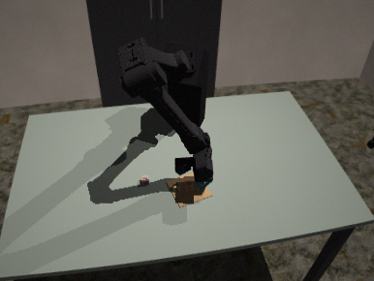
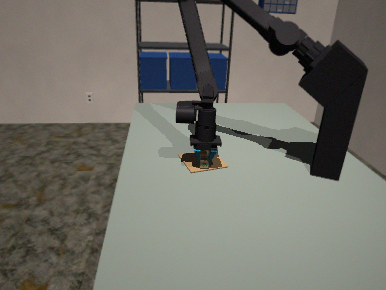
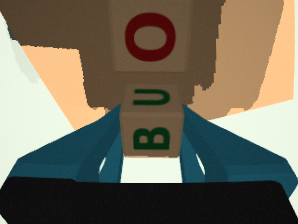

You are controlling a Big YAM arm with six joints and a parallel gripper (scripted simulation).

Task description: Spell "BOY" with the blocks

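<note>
Now: hand right at the wooden block. Also, from my hand: orange mat: 5 cm to the right, 2 cm below.
</note>
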